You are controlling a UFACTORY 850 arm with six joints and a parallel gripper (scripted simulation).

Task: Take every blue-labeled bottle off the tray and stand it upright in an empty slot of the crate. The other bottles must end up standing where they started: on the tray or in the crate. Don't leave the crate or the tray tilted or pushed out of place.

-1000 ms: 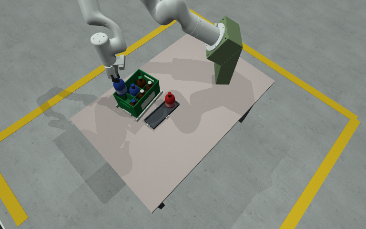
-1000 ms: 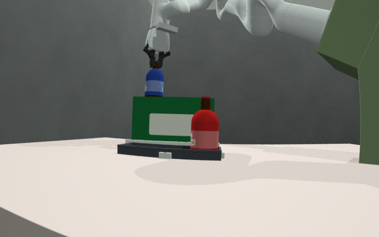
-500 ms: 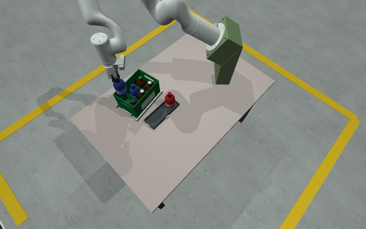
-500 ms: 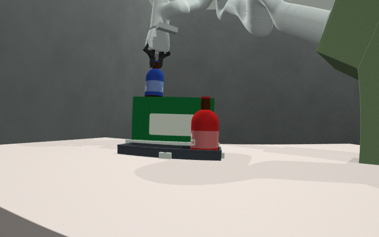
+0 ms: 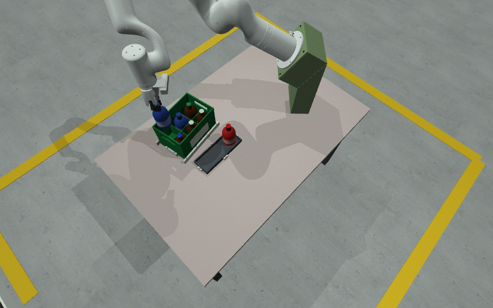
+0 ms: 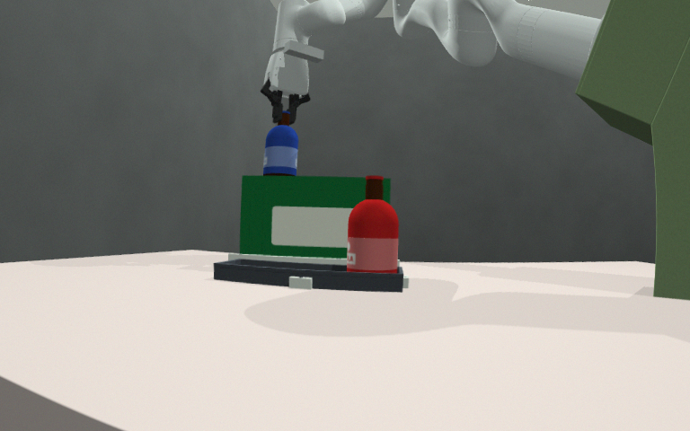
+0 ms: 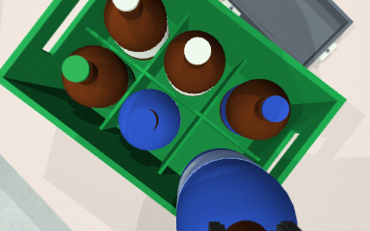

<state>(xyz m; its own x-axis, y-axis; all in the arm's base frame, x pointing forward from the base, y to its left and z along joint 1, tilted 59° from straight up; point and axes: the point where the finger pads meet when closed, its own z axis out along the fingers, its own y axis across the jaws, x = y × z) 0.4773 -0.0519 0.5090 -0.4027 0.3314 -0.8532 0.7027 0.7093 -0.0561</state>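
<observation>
The brown-necked bottle is 25 cm below my hand, 9 cm to the left of it and 2 cm ahead of it. Also, from my hand: dark tray: 32 cm below, 26 cm to the left, 6 cm behind; then red-labeled bottle: 28 cm to the left, 25 cm below, 15 cm behind; then green crate: 25 cm below, 8 cm behind, 6 cm to the left.
</observation>
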